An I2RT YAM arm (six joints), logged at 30 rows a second.
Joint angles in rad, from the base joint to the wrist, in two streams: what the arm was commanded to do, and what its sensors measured. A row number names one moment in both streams.
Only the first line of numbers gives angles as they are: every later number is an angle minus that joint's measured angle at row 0.
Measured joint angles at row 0: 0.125, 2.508, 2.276, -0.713, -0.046, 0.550
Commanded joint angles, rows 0 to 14: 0.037, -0.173, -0.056, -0.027, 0.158, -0.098; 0.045, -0.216, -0.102, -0.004, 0.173, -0.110; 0.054, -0.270, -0.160, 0.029, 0.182, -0.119; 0.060, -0.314, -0.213, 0.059, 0.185, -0.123; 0.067, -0.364, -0.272, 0.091, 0.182, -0.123; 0.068, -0.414, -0.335, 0.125, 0.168, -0.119; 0.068, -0.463, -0.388, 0.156, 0.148, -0.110; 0.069, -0.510, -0.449, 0.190, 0.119, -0.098; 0.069, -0.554, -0.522, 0.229, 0.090, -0.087; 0.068, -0.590, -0.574, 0.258, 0.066, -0.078; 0.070, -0.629, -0.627, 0.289, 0.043, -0.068; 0.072, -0.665, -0.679, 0.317, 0.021, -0.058; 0.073, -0.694, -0.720, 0.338, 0.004, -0.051; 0.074, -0.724, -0.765, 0.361, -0.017, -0.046; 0.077, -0.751, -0.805, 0.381, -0.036, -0.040
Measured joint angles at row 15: 0.073, -0.723, -0.708, 0.295, 0.037, -0.070
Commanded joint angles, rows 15 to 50: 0.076, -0.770, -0.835, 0.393, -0.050, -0.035; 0.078, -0.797, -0.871, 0.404, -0.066, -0.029; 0.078, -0.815, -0.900, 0.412, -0.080, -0.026; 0.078, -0.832, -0.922, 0.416, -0.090, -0.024; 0.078, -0.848, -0.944, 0.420, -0.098, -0.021; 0.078, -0.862, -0.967, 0.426, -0.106, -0.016; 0.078, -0.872, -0.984, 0.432, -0.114, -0.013; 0.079, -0.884, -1.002, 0.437, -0.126, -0.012; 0.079, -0.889, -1.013, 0.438, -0.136, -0.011; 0.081, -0.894, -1.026, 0.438, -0.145, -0.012; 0.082, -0.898, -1.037, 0.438, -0.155, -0.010; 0.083, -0.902, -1.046, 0.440, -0.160, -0.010; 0.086, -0.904, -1.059, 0.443, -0.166, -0.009; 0.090, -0.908, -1.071, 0.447, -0.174, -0.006; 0.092, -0.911, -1.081, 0.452, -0.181, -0.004; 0.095, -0.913, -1.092, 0.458, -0.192, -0.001; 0.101, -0.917, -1.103, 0.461, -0.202, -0.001; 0.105, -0.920, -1.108, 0.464, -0.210, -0.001; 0.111, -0.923, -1.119, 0.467, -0.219, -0.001; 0.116, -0.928, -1.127, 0.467, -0.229, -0.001; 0.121, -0.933, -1.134, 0.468, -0.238, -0.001; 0.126, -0.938, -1.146, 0.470, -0.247, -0.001; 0.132, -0.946, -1.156, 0.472, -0.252, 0.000; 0.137, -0.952, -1.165, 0.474, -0.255, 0.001; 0.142, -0.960, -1.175, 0.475, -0.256, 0.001; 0.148, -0.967, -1.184, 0.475, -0.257, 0.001; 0.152, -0.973, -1.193, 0.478, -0.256, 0.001; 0.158, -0.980, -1.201, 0.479, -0.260, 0.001; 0.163, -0.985, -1.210, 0.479, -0.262, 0.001; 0.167, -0.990, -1.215, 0.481, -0.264, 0.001; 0.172, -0.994, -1.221, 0.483, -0.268, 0.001; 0.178, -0.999, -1.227, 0.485, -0.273, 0.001; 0.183, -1.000, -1.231, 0.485, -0.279, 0.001; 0.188, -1.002, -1.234, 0.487, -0.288, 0.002; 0.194, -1.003, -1.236, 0.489, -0.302, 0.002; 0.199, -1.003, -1.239, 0.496, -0.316, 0.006
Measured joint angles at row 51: 0.184, -0.984, -1.220, 0.471, -0.270, -0.005
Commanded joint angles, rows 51 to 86: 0.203, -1.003, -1.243, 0.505, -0.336, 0.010; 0.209, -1.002, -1.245, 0.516, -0.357, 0.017; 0.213, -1.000, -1.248, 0.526, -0.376, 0.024; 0.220, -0.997, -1.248, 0.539, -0.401, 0.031; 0.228, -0.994, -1.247, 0.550, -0.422, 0.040; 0.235, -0.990, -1.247, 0.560, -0.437, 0.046; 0.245, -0.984, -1.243, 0.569, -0.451, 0.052; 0.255, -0.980, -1.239, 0.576, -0.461, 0.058; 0.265, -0.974, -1.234, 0.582, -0.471, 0.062; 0.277, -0.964, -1.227, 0.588, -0.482, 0.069; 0.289, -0.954, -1.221, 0.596, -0.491, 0.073; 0.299, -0.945, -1.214, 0.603, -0.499, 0.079; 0.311, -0.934, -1.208, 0.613, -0.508, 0.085; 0.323, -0.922, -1.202, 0.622, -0.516, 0.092; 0.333, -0.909, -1.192, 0.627, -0.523, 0.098; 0.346, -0.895, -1.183, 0.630, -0.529, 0.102; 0.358, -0.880, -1.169, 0.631, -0.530, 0.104; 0.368, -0.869, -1.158, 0.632, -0.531, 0.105; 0.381, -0.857, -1.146, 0.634, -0.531, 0.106; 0.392, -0.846, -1.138, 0.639, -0.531, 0.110; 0.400, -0.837, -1.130, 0.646, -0.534, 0.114; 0.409, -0.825, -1.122, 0.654, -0.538, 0.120; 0.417, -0.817, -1.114, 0.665, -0.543, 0.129; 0.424, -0.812, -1.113, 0.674, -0.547, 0.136; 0.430, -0.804, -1.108, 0.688, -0.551, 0.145; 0.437, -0.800, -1.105, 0.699, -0.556, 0.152; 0.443, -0.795, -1.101, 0.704, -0.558, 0.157; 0.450, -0.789, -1.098, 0.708, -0.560, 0.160; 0.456, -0.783, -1.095, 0.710, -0.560, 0.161; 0.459, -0.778, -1.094, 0.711, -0.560, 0.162; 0.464, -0.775, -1.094, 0.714, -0.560, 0.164; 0.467, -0.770, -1.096, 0.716, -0.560, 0.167; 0.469, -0.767, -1.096, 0.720, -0.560, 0.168; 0.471, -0.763, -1.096, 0.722, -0.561, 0.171; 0.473, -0.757, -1.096, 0.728, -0.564, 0.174; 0.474, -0.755, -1.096, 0.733, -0.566, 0.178
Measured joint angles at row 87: 0.467, -0.768, -1.116, 0.700, -0.548, 0.158
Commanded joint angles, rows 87 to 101: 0.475, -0.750, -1.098, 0.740, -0.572, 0.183; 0.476, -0.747, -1.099, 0.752, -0.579, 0.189; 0.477, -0.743, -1.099, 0.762, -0.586, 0.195; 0.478, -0.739, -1.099, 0.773, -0.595, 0.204; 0.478, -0.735, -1.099, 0.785, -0.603, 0.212; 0.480, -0.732, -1.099, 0.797, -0.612, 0.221; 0.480, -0.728, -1.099, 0.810, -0.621, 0.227; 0.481, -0.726, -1.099, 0.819, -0.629, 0.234; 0.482, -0.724, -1.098, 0.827, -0.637, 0.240; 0.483, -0.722, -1.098, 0.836, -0.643, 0.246; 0.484, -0.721, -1.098, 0.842, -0.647, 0.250; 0.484, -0.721, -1.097, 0.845, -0.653, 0.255; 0.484, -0.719, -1.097, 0.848, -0.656, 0.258; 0.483, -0.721, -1.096, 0.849, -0.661, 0.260; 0.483, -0.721, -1.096, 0.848, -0.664, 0.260
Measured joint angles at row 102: 0.453, -0.715, -1.116, 0.787, -0.595, 0.268
